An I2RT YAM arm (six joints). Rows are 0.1 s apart.
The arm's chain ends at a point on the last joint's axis. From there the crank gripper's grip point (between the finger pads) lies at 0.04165 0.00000 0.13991 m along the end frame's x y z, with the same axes.
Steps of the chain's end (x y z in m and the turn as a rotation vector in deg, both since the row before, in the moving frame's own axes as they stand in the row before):
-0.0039 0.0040 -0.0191 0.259 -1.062 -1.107
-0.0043 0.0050 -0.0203 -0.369 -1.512 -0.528
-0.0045 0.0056 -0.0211 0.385 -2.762 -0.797
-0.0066 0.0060 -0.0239 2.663 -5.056 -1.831
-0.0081 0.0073 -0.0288 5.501 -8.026 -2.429
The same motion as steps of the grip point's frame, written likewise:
-0.0065 0.0026 -0.0184 0.259 -1.062 -1.107
-0.0080 0.0055 -0.0193 -0.369 -1.512 -0.528
-0.0113 0.0041 -0.0193 0.385 -2.762 -0.797
-0.0192 -0.0017 -0.0210 2.663 -5.056 -1.831
-0.0283 -0.0077 -0.0251 5.501 -8.026 -2.429

